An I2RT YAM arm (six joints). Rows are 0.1 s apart.
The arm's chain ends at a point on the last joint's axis. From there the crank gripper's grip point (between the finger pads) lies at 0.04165 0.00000 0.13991 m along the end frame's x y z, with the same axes.
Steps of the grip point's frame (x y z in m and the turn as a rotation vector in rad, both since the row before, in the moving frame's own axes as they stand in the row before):
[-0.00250 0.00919 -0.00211 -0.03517 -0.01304 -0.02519]
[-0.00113 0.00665 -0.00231 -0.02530 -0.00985 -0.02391]
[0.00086 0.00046 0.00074 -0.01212 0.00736 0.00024]
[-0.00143 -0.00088 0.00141 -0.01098 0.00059 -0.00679]
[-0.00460 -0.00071 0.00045 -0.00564 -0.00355 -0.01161]
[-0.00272 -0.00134 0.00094 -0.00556 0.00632 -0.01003]
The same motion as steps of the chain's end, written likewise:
[-0.00072 0.00529 -0.00257 -0.03517 -0.01304 -0.02519]
[0.00022 0.00409 -0.00268 -0.02530 -0.00985 -0.02391]
[-0.00017 -0.00124 0.00106 -0.01212 0.00736 0.00024]
[-0.00152 -0.00213 0.00144 -0.01098 0.00059 -0.00679]
[-0.00410 -0.00102 0.00030 -0.00564 -0.00355 -0.01161]
[-0.00361 -0.00169 0.00121 -0.00556 0.00632 -0.01003]

